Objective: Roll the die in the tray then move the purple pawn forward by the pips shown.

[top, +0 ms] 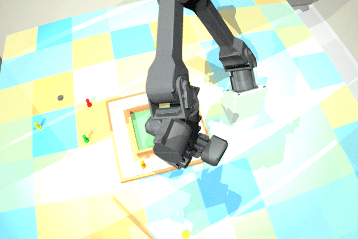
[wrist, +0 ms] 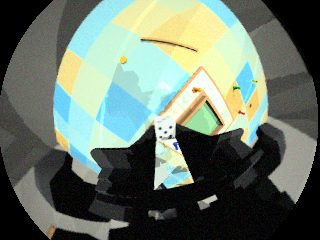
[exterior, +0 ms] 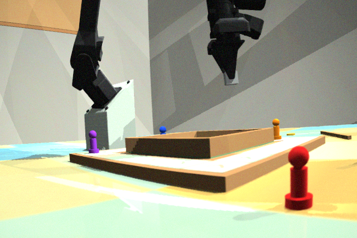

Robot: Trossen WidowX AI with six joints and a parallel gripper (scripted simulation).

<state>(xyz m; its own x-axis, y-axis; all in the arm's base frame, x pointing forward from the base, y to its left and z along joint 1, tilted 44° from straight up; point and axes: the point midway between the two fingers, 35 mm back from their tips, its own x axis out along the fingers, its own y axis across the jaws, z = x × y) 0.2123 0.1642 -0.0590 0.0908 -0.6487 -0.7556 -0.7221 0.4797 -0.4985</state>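
Now: gripper tip 270 mm to the left of the purple pawn, 100 mm above it and 60 mm past it. The rest, counted from my gripper tip: white die (right at my gripper tip); then orange pawn (110 mm ahead, 100 mm below, 40 mm to the right); then blue pawn (130 mm to the right, 100 mm below, 60 mm behind).
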